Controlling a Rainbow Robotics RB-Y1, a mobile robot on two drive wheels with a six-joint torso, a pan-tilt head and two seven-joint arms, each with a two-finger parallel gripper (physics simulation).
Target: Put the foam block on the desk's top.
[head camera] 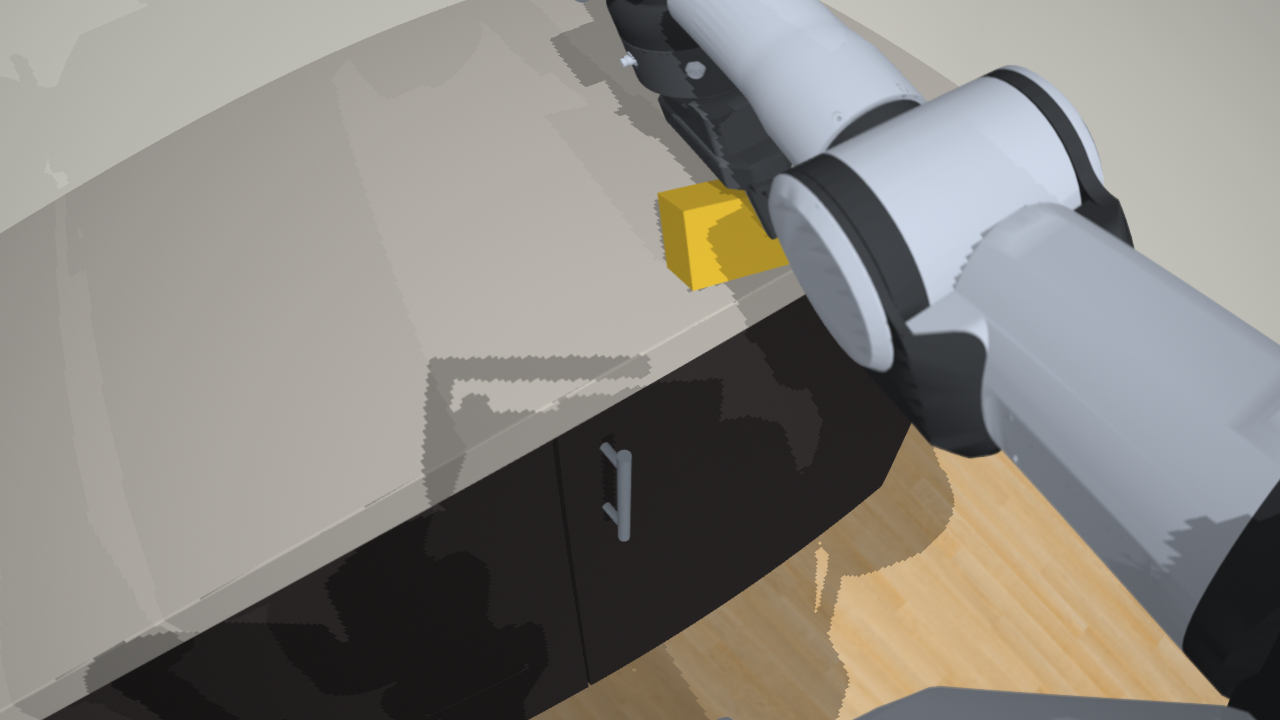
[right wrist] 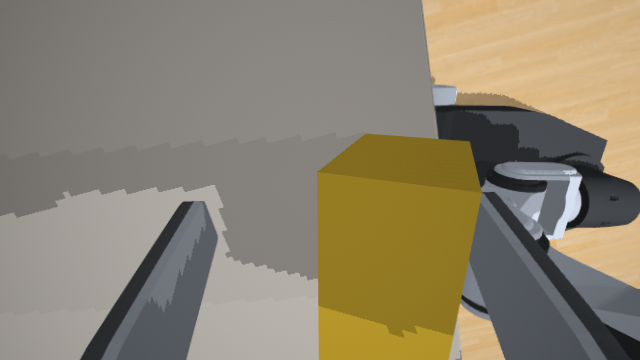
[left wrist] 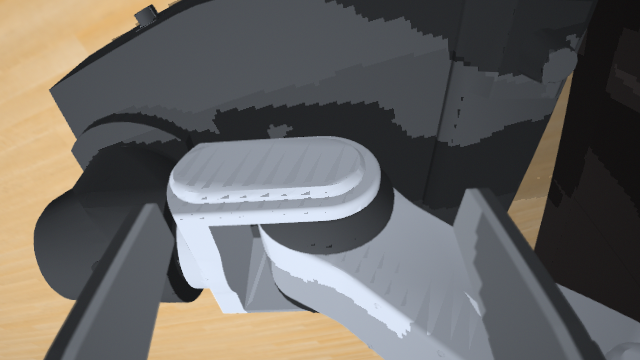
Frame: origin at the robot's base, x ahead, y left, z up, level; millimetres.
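Seen in the pictures: left gripper, fingertip midpoint: (left wrist: 312,215); right gripper, fingertip midpoint: (head camera: 746,190) (right wrist: 336,215).
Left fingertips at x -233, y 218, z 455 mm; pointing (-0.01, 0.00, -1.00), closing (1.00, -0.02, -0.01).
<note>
Offsets run from my left fingertips to a thing's top centre. "*": to the spot under its first point. Level surfaces: height alone.
The yellow foam block {dx +502, dy -486, dz +527 mm} (head camera: 702,246) (right wrist: 395,250) is near the front edge of the desk's pale top {dz +455 mm} (head camera: 268,358) (right wrist: 200,75), at the right in the head view. It looks to be on the top, but its underside is hidden. My right gripper (right wrist: 336,215) is open. Its fingers stand on both sides of the block in the right wrist view, with the right-hand finger close against it and a wide gap to the left-hand finger. In the head view my right arm hides the block's far end. My left gripper (left wrist: 312,215) is open and empty, away from the block.
The desk's dark front with a grey handle {* dx +430, dy -378, dz +299 mm} (head camera: 623,497) drops below the top's edge. Wooden floor {dz -454 mm} (head camera: 939,608) (left wrist: 30,325) (right wrist: 525,40) lies in front of it. My own base (left wrist: 300,65) and grey-white body part {* dx -43, dy -117, dz -171 mm} (left wrist: 270,165) show beyond the left fingers.
</note>
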